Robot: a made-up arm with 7 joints.
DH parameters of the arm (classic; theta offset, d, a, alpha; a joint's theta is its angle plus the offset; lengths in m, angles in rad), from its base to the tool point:
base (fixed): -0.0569 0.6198 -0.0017 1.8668
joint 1: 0 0.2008 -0.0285 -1.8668
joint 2: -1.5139 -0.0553 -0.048 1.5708
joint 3: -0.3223 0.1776 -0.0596 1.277
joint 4: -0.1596 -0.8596 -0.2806 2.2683
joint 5: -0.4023 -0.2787 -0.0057 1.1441
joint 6: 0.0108 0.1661 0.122 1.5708
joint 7: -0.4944 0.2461 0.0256 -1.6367
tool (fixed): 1.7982 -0.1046 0 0
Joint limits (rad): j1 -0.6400..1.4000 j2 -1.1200..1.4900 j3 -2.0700..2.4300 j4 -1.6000..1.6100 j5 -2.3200..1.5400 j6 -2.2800..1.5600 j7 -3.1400..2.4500
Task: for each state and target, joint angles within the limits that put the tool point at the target. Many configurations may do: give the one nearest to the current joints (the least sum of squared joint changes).
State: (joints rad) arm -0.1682 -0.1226 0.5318 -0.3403 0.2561 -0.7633 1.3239
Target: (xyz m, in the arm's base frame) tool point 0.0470 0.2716 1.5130
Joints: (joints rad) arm -0.6400 -0.4938 0.2886 -0.0895 0.2866 -0.8624 1.5422
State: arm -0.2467 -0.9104 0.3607 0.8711 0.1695 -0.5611 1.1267
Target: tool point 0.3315 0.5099 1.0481
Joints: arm -0.2669 -0.7280 0.5125 0.9270 0.5043 -0.3110 1.0012
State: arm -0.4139 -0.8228 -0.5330 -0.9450 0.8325 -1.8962 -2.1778
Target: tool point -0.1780 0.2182 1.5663
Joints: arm -0.1365 -1.1200 0.0508 -0.8185 0.2585 -1.8352 -1.9555
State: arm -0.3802 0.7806 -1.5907 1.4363 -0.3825 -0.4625 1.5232
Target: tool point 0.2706 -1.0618 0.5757
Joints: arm -0.2462 0.1880 -1.9133 1.2560 -0.1889 -0.3983 1.2954
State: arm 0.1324 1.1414 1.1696 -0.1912 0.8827 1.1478 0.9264
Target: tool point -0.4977 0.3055 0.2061
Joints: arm 0.5915 1.0433 1.6836 -0.1850 0.8232 1.4851 1.0027
